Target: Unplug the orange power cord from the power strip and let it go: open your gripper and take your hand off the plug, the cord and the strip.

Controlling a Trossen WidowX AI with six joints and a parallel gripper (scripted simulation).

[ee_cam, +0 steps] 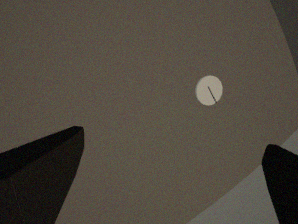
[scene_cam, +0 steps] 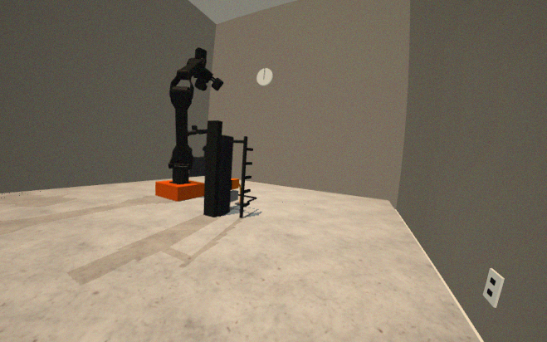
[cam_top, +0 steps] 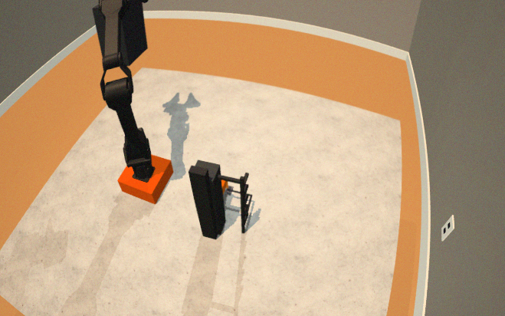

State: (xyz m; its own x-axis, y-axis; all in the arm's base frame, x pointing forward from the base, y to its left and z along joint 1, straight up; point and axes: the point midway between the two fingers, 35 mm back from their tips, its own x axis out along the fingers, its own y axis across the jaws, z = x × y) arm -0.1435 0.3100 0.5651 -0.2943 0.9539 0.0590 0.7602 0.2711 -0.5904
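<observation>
The orange plug lies 530 mm below my gripper tip, 420 mm ahead of it and 360 mm to the right of it.
</observation>
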